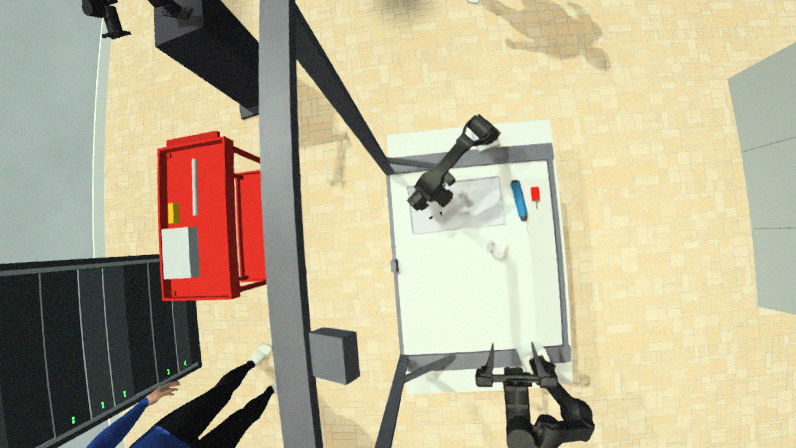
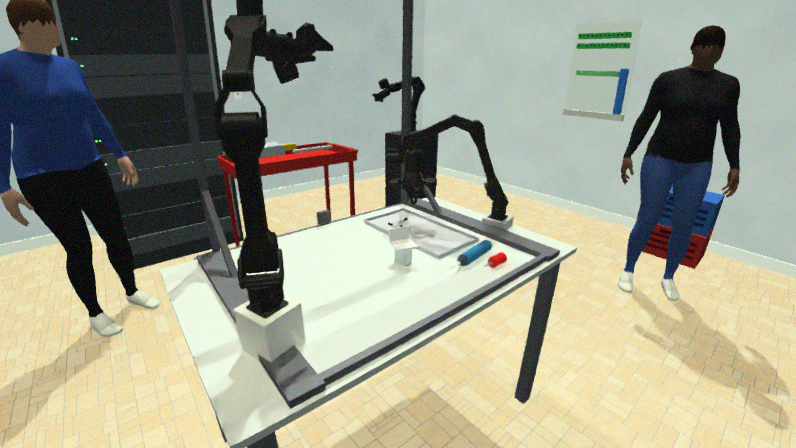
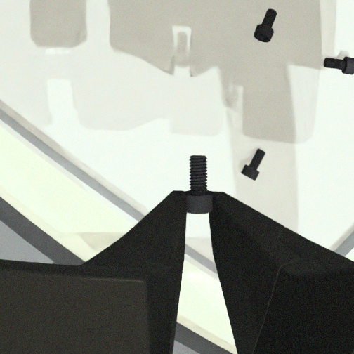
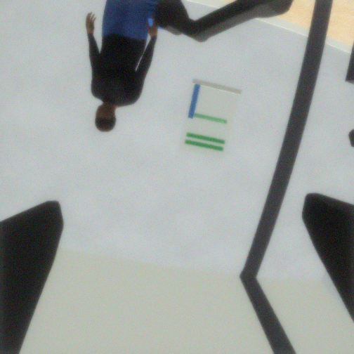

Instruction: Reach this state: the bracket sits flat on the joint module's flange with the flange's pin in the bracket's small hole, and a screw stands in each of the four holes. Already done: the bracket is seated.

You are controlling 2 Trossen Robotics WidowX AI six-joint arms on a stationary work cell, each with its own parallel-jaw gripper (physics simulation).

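Frame: origin at the left arm's base, x ahead, y left, z up, level; centimetres.
Seen in the pictures: left gripper, between the fingertips: (image 2: 413,203); right gripper, between the fingertips: (image 1: 512,342) (image 2: 323,53); left arm's base, origin of its link: (image 2: 497,217); right arm's base, origin of its link: (image 2: 267,306).
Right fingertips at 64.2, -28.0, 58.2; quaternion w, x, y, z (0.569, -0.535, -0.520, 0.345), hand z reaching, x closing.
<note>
Offsets run from my right fingertips to a thing's middle, as dx, dy, dz.
My left gripper (image 2: 413,199) (image 3: 196,203) is shut on a black screw (image 3: 198,172), its head between the fingertips and its threaded shank pointing away from them. It is above the grey tray @(-40.4, +5.0, -61.5) (image 1: 484,212) (image 2: 440,251) (image 3: 150,165). More loose black screws (image 3: 264,27) (image 3: 253,165) (image 3: 341,65) lie on the tray, apart from each other. The white bracket @(-16.5, +14.3, -54.1) (image 1: 499,249) (image 2: 398,233) sits on the white joint module @(-16.5, +14.3, -59.1) (image 2: 403,257), beside the tray; its holes and pin are too small to make out. My right gripper (image 1: 512,345) (image 4: 184,209) is open and empty, high up, far from the module.
A blue-handled screwdriver @(-29.8, +31.9, -60.3) (image 1: 518,199) (image 2: 475,252) and a smaller red-handled tool @(-31.1, +39.6, -60.6) (image 1: 535,193) (image 2: 496,259) lie beside the tray. Dark frame beams rise at the table's edge. A red cart (image 1: 228,222) (image 2: 289,161) stands beyond the table.
</note>
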